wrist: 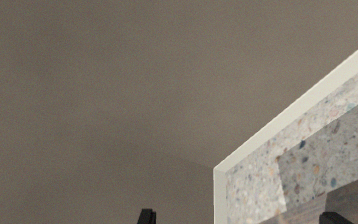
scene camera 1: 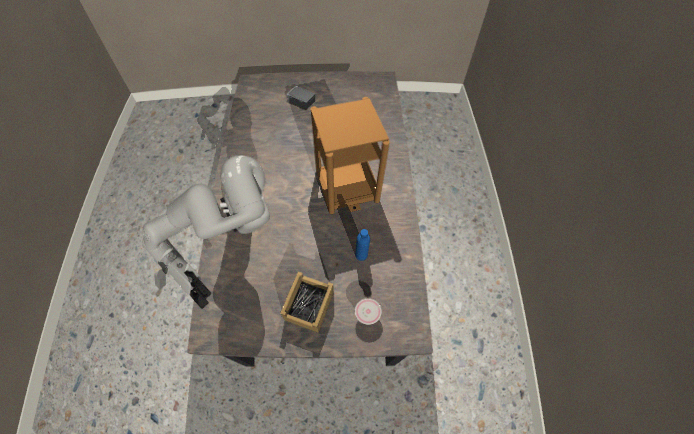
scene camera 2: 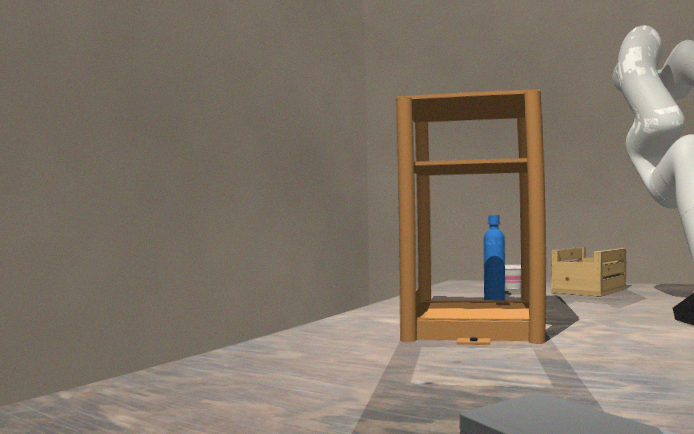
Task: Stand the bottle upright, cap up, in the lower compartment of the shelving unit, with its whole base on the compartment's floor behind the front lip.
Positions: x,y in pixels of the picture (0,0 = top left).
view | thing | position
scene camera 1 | my gripper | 206,301
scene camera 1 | orange shelving unit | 349,181
